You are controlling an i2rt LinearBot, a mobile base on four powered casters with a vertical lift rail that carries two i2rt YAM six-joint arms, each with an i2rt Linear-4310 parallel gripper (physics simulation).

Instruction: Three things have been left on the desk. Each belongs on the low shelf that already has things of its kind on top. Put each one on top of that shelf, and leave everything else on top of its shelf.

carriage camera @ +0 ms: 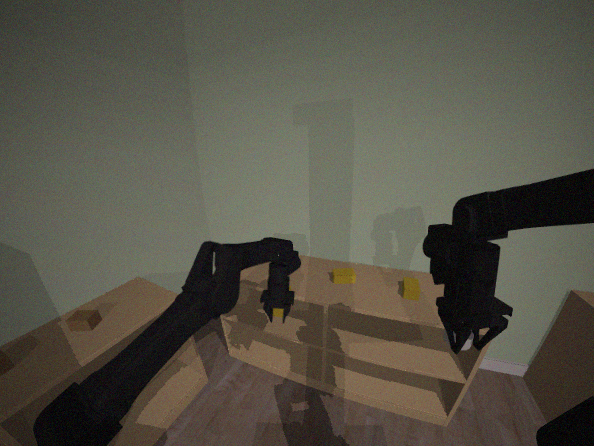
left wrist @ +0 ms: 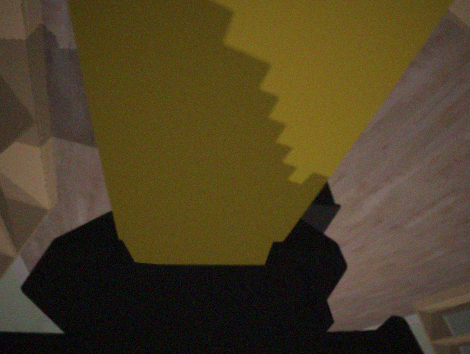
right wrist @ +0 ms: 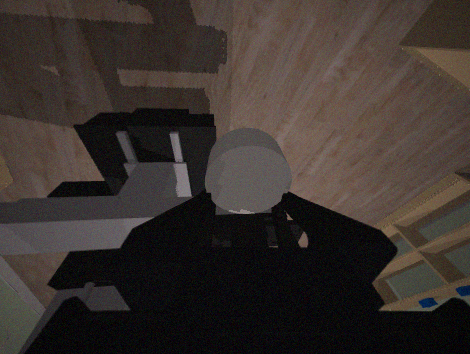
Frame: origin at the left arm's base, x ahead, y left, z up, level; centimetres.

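Where they show: left gripper, fingertip midpoint: (carriage camera: 277, 322); right gripper, fingertip midpoint: (carriage camera: 465, 350) (right wrist: 243, 190); right arm's base, origin of the base link: (right wrist: 247, 233).
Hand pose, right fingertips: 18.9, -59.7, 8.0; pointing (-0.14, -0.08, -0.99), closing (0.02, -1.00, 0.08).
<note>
After its pixels a point has its place, as x, y, z.
My left gripper (carriage camera: 278, 316) @(45.0, -20.0, -9.5) (left wrist: 200, 250) is shut on a yellow block (carriage camera: 278, 312) @(47.4, -20.1, -7.5) (left wrist: 200, 150) @(52.3, -20.4, -3.4), which fills much of the left wrist view with floor beyond it. In the carriage camera it appears in front of the low shelf (carriage camera: 375, 296) @(65.3, -58.3, -15.2). On that shelf's top stand a yellow block (carriage camera: 344, 276) @(75.1, -46.4, -11.3) at the middle and another yellow block (carriage camera: 411, 289) @(63.3, -72.4, -10.7) further right; a yellow sliver (carriage camera: 291, 287) @(56.0, -23.6, -3.6) shows behind the left gripper. My right gripper (carriage camera: 468, 342) @(18.9, -59.7, 8.0) (right wrist: 243, 190) @(18.9, -59.7, 8.0) is shut on a pale grey cylinder (carriage camera: 466, 342) @(19.0, -59.3, 9.8) (right wrist: 247, 175) @(22.2, -59.3, 10.2), above the floor, appearing in front of the shelf's right end.
Another low shelf (carriage camera: 145, 295) @(61.5, 44.6, -15.2) at the left bears a brown block (carriage camera: 85, 320) @(38.7, 51.6, -10.3). A wooden unit (carriage camera: 565, 330) @(55.3, -150.9, -33.2) stands at the right edge. In the right wrist view, a shelf with blue things (right wrist: 428, 302) @(-134.9, -227.4, -12.4) (right wrist: 464, 290) @(-108.8, -234.5, -12.8) is at lower right, and the robot's base (right wrist: 150, 117) @(-0.5, -29.1, -57.7) shows at left.
</note>
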